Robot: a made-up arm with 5 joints.
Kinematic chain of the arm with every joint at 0, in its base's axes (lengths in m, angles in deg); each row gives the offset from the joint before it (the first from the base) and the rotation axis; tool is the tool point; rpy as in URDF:
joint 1: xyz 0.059 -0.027 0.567 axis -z
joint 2: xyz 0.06 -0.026 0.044 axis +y
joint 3: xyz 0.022 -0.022 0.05 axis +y
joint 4: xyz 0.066 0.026 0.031 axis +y
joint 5: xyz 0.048 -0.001 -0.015 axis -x
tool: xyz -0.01 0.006 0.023 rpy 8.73 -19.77 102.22
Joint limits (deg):
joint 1: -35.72..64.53
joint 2: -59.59..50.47
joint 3: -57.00..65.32
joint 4: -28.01..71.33
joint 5: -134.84..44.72
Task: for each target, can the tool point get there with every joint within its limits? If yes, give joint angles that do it. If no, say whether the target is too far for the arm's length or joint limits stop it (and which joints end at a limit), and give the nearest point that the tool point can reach.
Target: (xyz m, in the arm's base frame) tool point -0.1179 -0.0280 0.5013
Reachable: no: joint limits stop it (at a limit: joint 1, joint 2, joint 3, joint 5) | nearest point 0.0484 -0.1061 0.5405 | short by 0.188 m
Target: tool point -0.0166 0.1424 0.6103
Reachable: no: joint limits stop it (at a limit: joint 1, joint 2, joint 3, joint 4) | nearest point 0.0135 0.0235 0.7155 | short by 0.162 m
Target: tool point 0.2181 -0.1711 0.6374
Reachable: yes | joints 33.85 36.83 -25.82 28.17 -34.27
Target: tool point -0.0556 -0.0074 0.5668
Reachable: no: joint limits stop it (at a limit: joint 1, joint 2, joint 3, joint 5) | nearest point 0.0478 -0.1047 0.5565 | short by 0.142 m
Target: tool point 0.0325 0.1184 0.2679
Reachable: no: too far | nearest point 0.1461 0.0325 0.5154 | short by 0.286 m
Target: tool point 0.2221 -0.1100 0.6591
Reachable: yes | joints 15.83 -13.77 36.25 -0.81 -46.06
